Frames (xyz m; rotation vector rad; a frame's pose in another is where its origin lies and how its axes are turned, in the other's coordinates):
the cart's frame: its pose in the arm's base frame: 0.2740 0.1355 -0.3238 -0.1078 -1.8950 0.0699
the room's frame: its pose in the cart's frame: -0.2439 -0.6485 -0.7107 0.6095 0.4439 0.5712
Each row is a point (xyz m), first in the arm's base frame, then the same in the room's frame.
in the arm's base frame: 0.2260 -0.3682 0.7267
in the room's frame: 0.8359 -0.1419 0.9378
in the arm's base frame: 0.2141 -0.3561 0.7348
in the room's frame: 0.8502 -0.1337 0.9468
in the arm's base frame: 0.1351 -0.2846 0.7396
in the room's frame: 0.9040 -0.0547 0.9941
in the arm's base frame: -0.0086 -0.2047 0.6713
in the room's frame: 0.9114 0.1049 1.0727
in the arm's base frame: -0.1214 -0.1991 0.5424
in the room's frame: 0.8235 0.2403 1.1301
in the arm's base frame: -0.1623 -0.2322 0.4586
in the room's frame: 0.7405 0.2900 1.1512
